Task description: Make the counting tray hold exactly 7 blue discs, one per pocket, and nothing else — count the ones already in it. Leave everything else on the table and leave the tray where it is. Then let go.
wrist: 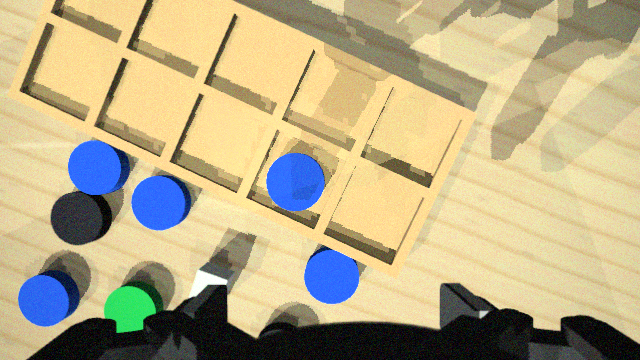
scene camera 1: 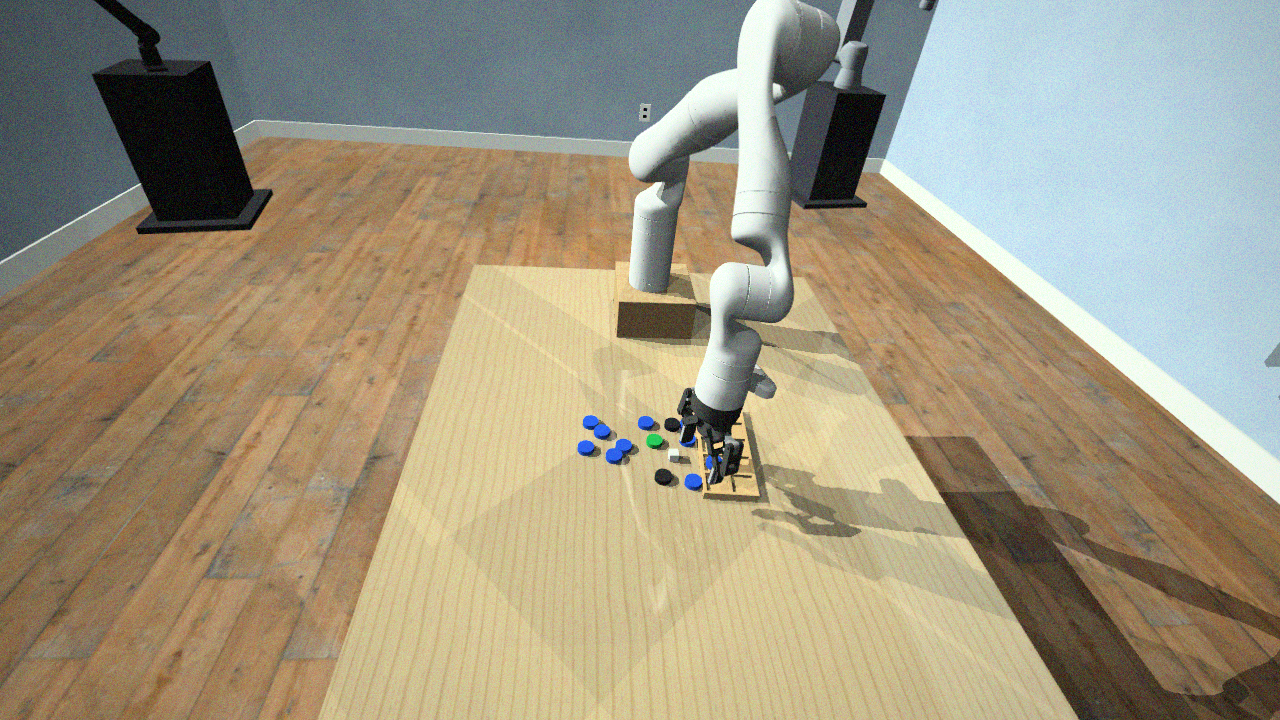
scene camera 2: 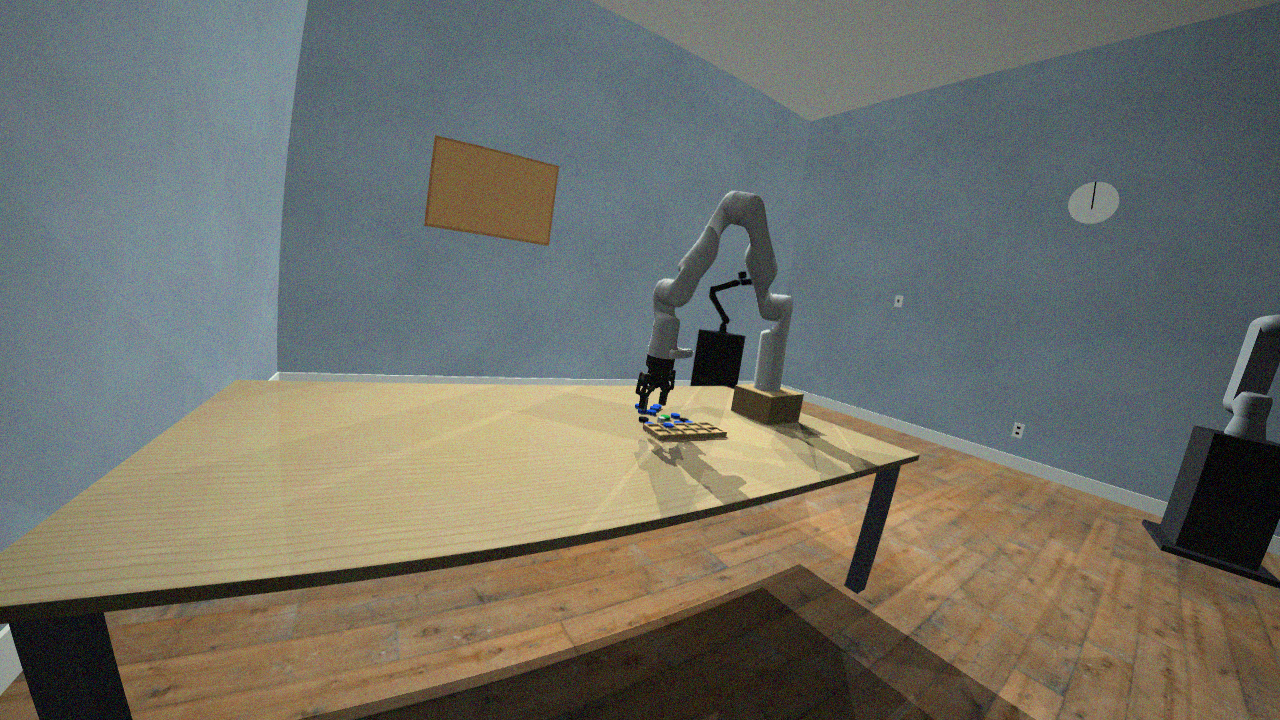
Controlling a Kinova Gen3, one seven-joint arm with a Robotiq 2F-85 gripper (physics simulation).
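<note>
The wooden counting tray (scene camera 1: 753, 461) (scene camera 2: 684, 437) (wrist: 243, 193) lies flat. One blue disc (scene camera 1: 713, 462) (wrist: 295, 181) is in its near-row pocket, second from the right end in the wrist view; the other pockets visible there are empty, and one corner is cut off. Loose blue discs lie beside the tray, among them one disc (scene camera 1: 692, 481) (wrist: 331, 276) close to its edge, and two more (wrist: 95, 167) (wrist: 160, 202). Several others, such as one disc (scene camera 1: 585, 447), lie farther left in the first scene view. My gripper (scene camera 1: 705, 453) (scene camera 2: 652, 405) (wrist: 333, 308) is open and empty, above the tray's disc-side edge.
A green disc (scene camera 1: 654, 440) (wrist: 130, 306), a white cube (scene camera 1: 673, 455) (wrist: 206, 283) and two black discs (scene camera 1: 671, 424) (scene camera 1: 663, 476) lie on the table beside the tray. One black disc (wrist: 77, 218) touches a blue disc. The arm's wooden base block (scene camera 1: 655, 317) (scene camera 2: 767, 404) stands behind.
</note>
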